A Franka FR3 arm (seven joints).
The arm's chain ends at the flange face. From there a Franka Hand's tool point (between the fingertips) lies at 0.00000 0.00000 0.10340 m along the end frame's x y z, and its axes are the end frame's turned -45 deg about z.
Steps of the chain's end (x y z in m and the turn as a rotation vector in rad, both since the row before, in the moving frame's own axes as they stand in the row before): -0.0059 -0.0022 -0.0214 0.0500 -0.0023 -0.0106; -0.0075 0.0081 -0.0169 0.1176 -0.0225 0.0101; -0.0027 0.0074 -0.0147 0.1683 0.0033 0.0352
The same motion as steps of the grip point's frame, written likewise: 0.0008 -0.0096 -0.0215 0.0370 0.0337 -0.0106; -0.0040 -0.0098 -0.0176 0.0991 0.0672 0.0101; 0.0056 -0.0085 -0.0162 0.1167 0.1213 0.0352
